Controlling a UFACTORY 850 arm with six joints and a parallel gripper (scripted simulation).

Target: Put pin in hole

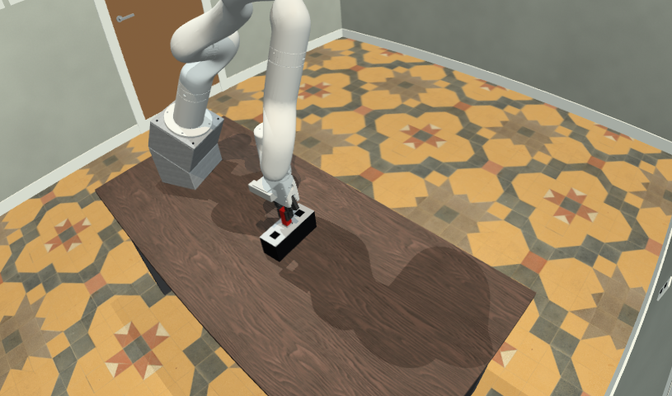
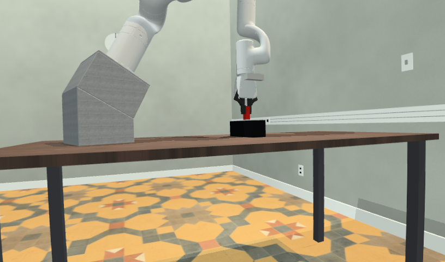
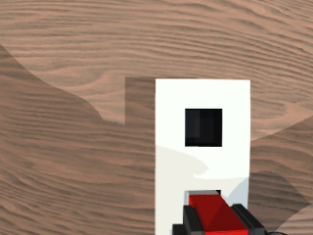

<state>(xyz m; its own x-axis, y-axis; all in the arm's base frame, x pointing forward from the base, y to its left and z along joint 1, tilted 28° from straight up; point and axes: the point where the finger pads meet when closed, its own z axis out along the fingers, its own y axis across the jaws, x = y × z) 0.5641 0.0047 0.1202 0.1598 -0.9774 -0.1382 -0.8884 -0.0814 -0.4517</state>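
The pin lies 10 mm below my hand. The rest, counted from my hand: black block 90 mm below.
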